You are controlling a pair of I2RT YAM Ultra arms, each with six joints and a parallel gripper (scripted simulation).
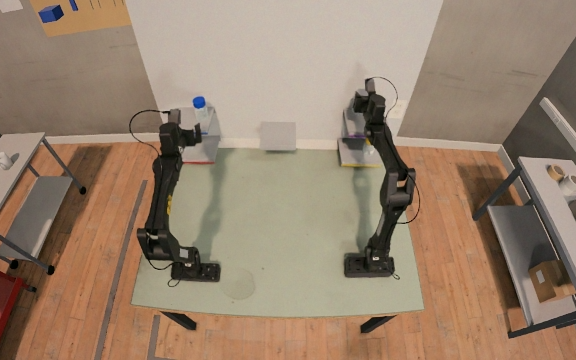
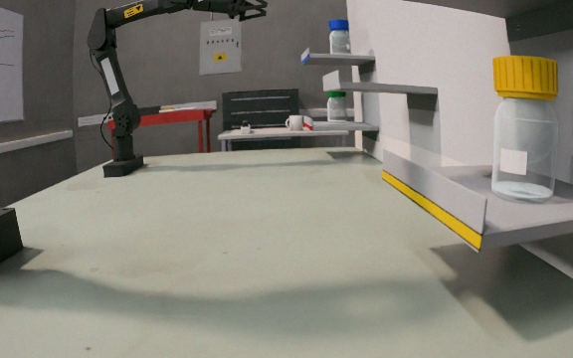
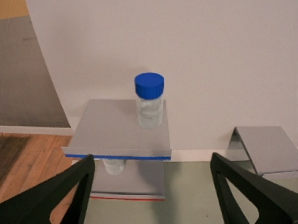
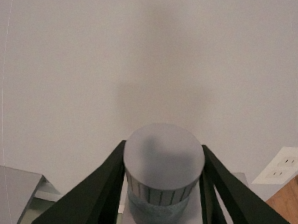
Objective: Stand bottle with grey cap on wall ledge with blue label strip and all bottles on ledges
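The grey-capped bottle is 5 cm below my right hand. Round my right hand: yellow-capped bottle 30 cm below, 10 cm to the right, 1 cm behind; then blue-capped bottle 68 cm to the left, 11 cm below, 3 cm ahead; then yellow strip 36 cm below, 9 cm behind, 5 cm to the right.
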